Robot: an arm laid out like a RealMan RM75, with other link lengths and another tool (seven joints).
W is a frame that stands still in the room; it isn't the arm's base.
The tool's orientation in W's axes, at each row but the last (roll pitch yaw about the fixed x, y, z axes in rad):
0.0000, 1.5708, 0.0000
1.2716, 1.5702, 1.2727
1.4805, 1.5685, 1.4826
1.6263, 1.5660, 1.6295
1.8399, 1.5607, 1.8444
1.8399, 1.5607, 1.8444
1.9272, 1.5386, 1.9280
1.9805, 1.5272, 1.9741
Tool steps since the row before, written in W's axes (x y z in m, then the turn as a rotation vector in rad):
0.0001, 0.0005, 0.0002, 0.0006, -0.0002, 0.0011
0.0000, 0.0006, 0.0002, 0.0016, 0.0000, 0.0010
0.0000, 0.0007, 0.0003, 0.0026, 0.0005, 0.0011
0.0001, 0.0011, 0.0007, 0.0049, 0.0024, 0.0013
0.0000, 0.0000, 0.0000, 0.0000, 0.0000, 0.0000
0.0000, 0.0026, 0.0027, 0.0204, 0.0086, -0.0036
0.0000, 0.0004, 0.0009, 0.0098, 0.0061, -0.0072
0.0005, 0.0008, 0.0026, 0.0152, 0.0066, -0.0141
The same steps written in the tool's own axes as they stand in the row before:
-0.0002, 0.0005, 0.0001, -0.0011, -0.0002, 0.0006
-0.0002, 0.0006, 0.0000, -0.0010, 0.0000, 0.0016
-0.0003, 0.0007, 0.0000, -0.0011, 0.0005, 0.0026
-0.0007, 0.0011, 0.0001, -0.0013, 0.0024, 0.0049
0.0000, 0.0000, 0.0000, 0.0000, 0.0000, 0.0000
-0.0027, 0.0026, 0.0000, 0.0036, 0.0085, 0.0204
-0.0009, 0.0004, 0.0000, 0.0073, 0.0059, 0.0099
-0.0026, 0.0009, 0.0004, 0.0141, 0.0061, 0.0154

